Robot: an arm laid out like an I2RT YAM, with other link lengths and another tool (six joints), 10 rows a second.
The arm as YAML. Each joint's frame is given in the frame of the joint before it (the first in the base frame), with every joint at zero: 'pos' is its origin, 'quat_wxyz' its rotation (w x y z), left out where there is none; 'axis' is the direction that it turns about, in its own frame. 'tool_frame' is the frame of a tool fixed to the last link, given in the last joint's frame.
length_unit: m
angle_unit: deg
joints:
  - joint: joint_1
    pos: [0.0, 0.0, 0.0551]
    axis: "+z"
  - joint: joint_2
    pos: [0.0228, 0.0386, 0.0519]
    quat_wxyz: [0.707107, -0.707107, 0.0, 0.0]
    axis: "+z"
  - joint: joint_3
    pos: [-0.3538, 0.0, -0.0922]
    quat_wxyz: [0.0, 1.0, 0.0, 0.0]
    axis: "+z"
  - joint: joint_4
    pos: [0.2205, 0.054, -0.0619]
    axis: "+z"
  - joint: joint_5
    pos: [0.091, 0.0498, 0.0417]
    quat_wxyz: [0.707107, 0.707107, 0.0, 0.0]
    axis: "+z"
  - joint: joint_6
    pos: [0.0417, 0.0, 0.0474]
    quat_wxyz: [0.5, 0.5, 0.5, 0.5]
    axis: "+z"
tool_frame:
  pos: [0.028, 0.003, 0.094]
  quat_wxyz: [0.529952, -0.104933, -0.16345, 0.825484]
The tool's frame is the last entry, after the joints.
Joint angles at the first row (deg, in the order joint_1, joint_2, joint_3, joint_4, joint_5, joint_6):
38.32 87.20 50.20 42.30 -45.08 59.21
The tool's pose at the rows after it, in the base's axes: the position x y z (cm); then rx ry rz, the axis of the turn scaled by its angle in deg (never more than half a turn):
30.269, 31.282, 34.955, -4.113, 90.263, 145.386
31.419, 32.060, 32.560, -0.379, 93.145, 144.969
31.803, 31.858, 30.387, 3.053, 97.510, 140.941
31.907, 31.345, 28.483, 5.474, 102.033, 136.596
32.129, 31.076, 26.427, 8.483, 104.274, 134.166
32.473, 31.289, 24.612, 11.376, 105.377, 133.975
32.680, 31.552, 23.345, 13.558, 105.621, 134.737
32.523, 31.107, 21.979, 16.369, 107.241, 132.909
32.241, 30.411, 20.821, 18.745, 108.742, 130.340
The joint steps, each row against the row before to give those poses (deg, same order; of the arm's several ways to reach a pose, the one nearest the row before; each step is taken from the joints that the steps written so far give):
0.11 5.19 0.07 5.95 -0.77 3.61
-0.07 3.46 -0.36 1.10 0.43 0.65
0.14 0.29 -0.70 -4.50 2.25 -2.70
0.00 -0.29 -0.52 -5.26 1.93 -3.07
0.00 1.17 -1.90 0.31 1.71 -0.48
0.00 2.38 -1.54 2.88 0.46 1.27
0.00 2.14 -1.28 3.43 -0.09 1.69
0.00 0.42 -1.65 0.01 1.29 0.11
-0.01 -0.28 -1.78 -0.67 1.75 -0.45

